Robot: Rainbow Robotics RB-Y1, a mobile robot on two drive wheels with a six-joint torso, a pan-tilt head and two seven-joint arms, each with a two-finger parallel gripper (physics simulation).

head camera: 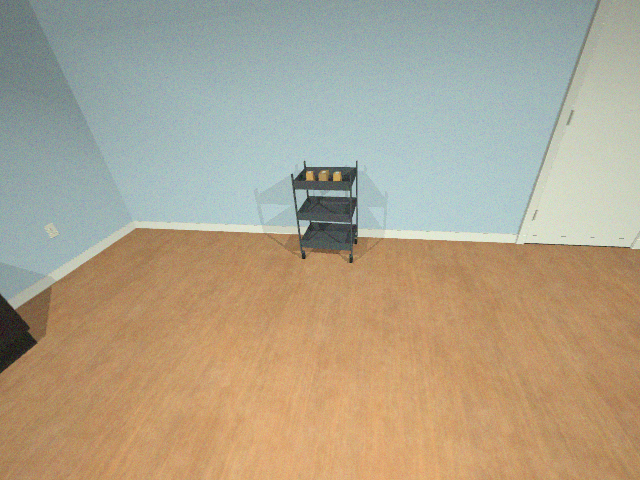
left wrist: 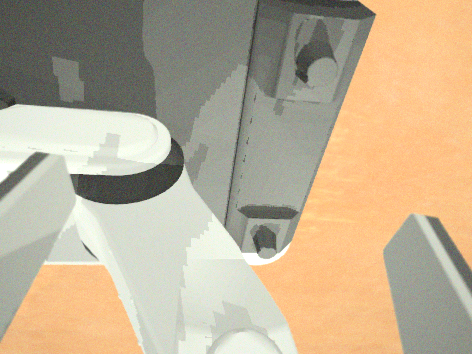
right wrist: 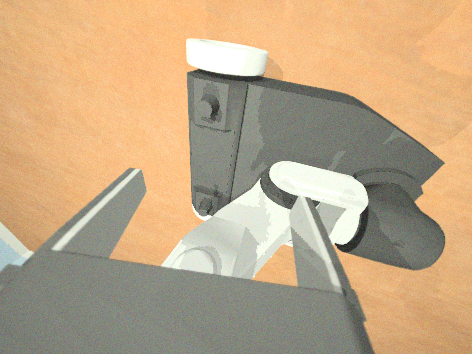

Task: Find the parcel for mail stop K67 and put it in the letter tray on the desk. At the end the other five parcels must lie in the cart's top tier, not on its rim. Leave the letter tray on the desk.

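Places are measured from the robot's base along level axes (x left, y back, z up), in millimetres.
Where they show: left gripper, fingertip midpoint: (left wrist: 235,205); right gripper, fingertip midpoint: (right wrist: 220,192).
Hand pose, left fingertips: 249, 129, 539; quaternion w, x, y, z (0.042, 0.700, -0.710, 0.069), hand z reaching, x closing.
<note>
After its pixels a point has its place, as x, y, z.
A dark grey three-tier cart (head camera: 324,186) @(121, -1868, 690) stands far off against the blue wall in the head view. In its top tier three small orange-brown parcels show in a row: a left one (head camera: 310,176) @(228, -1957, 741), a middle one (head camera: 323,175) @(127, -1930, 753) and a right one (head camera: 337,176) @(22, -1904, 749). Their labels are too small to read. Whether more parcels lie behind them cannot be told. The desk and the letter tray do not show. My left gripper (left wrist: 235,205) @(249, 129, 539) is open, with no thing between its fingers. My right gripper (right wrist: 220,192) @(-232, 127, 538) is open, with no thing between its fingers. Both are far from the cart.
A white door (head camera: 594,155) @(-1811, -2020, 764) is in the wall at the right. A black object (head camera: 12,335) @(2015, -940, 189) shows in part at the left edge. Wooden floor (head camera: 330,361) @(92, -893, 1) lies between me and the cart. My own base (left wrist: 200,75) @(124, 140, 169) (right wrist: 300,120) @(-171, 214, 169) shows below the wrists.
</note>
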